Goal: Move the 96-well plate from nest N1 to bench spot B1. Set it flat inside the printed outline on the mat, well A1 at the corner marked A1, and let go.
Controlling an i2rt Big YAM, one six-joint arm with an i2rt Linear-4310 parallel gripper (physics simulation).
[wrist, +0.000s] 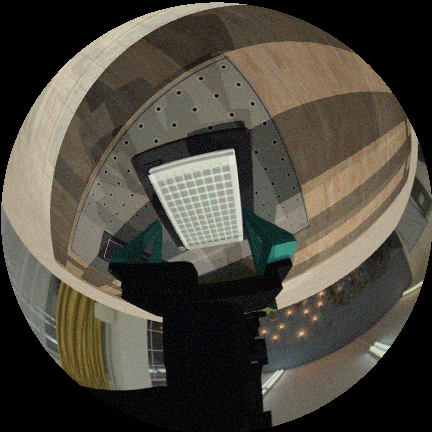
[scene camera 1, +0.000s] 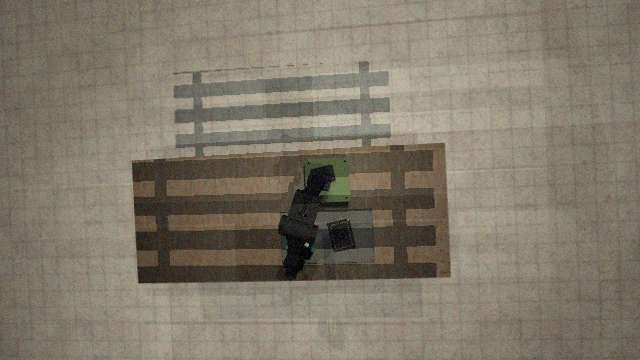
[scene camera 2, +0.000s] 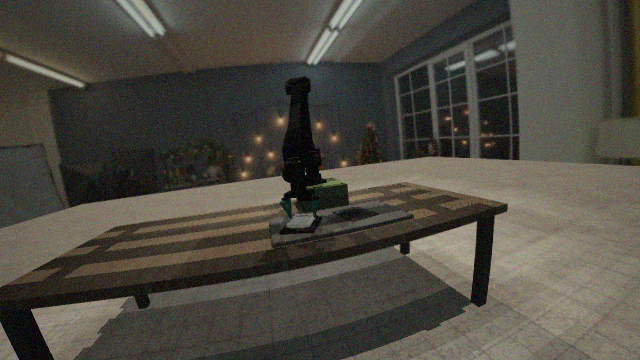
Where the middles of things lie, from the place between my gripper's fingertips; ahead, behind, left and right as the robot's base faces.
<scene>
I see my gripper 1 cm above the white well plate (wrist: 200,193).
</scene>
